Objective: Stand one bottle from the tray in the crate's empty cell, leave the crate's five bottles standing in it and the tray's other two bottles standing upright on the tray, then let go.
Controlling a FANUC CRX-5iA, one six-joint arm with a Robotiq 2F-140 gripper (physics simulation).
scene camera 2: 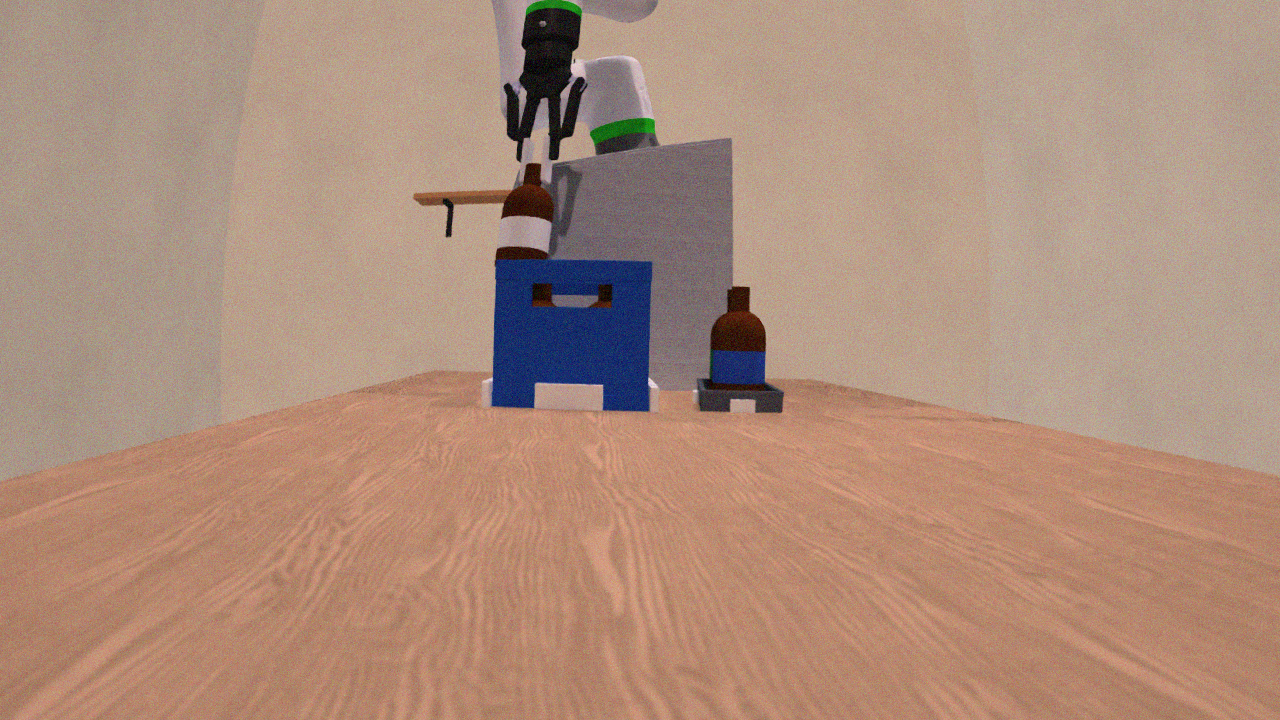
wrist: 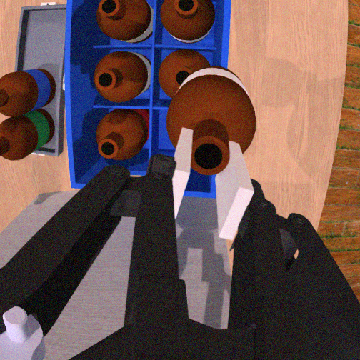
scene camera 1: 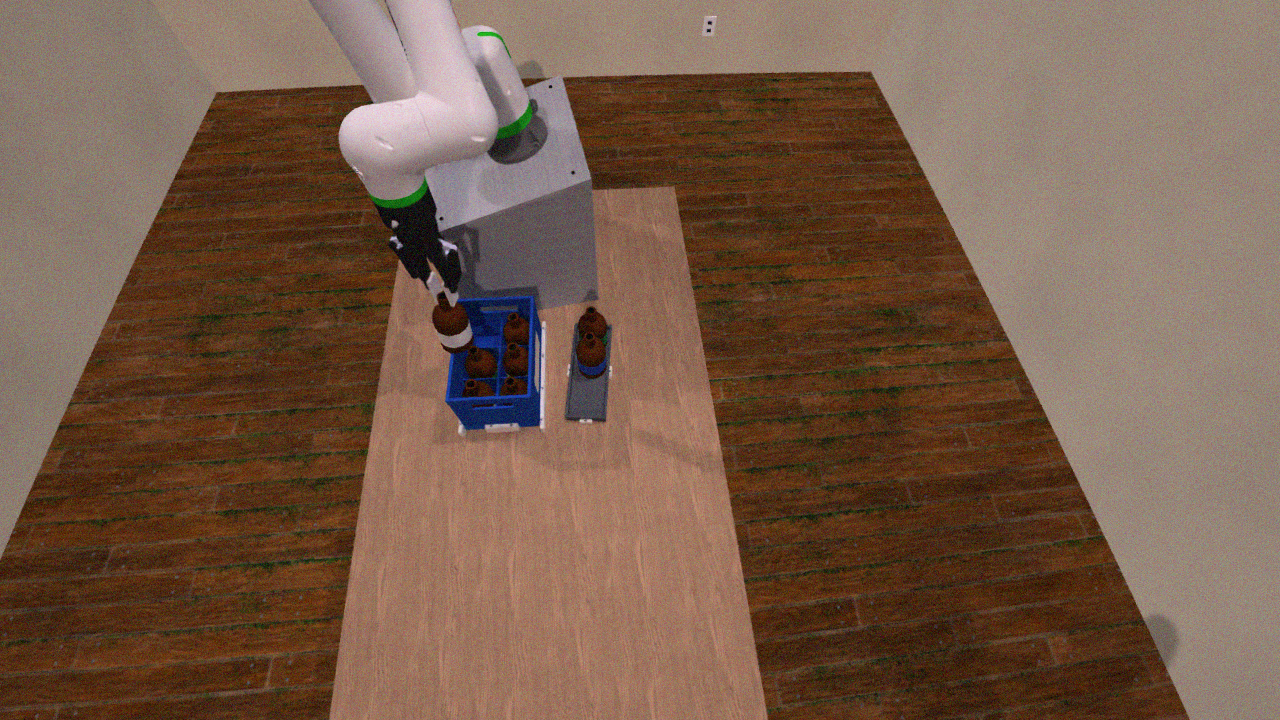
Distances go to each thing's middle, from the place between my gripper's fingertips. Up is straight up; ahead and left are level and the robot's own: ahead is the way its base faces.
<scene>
Right now the blue-labelled bottle [scene camera 2: 739, 351] is 290 mm to the left of my hand, 220 mm below it and 40 mm ahead of it.
</scene>
